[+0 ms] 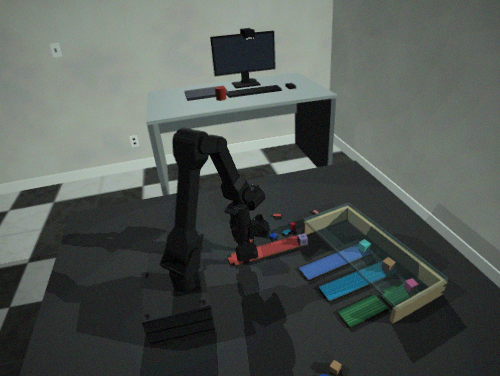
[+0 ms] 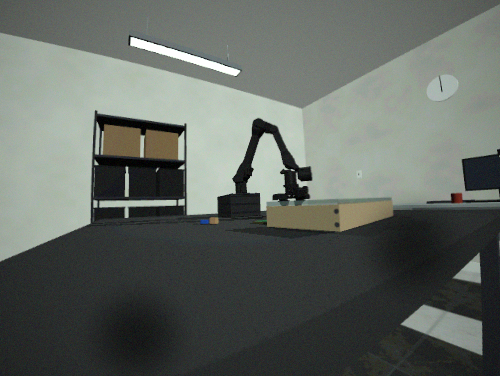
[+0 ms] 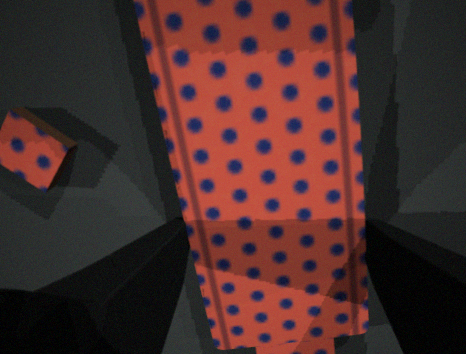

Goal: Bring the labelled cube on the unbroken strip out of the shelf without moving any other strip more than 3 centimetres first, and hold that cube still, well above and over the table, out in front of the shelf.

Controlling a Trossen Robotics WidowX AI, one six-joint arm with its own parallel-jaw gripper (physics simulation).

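My gripper (image 1: 247, 255) (image 2: 291, 199) (image 3: 275, 231) is shut across the near part of the red strip with blue dots (image 1: 280, 247) (image 3: 265, 130), which lies flat on the table. A lilac cube (image 1: 303, 239) sits on the strip's far end, at the front left corner of the low glass-topped wooden shelf (image 1: 419, 303) (image 2: 302, 216), apparently outside its front edge. A blue strip (image 1: 325, 264), a cyan strip (image 1: 345, 285) and a green strip (image 1: 362, 311) reach into the shelf. Teal (image 1: 364, 246), orange (image 1: 388, 264) and pink (image 1: 411, 285) cubes sit inside. Cube labels are too small to read.
A dotted red piece (image 3: 32, 150) lies left of the strip. A red cylinder (image 1: 293, 226), a blue piece (image 1: 273, 236) and small red pieces (image 1: 277, 215) lie behind the strip. A loose orange block (image 1: 335, 367) (image 2: 214, 220) lies near the table's front edge.
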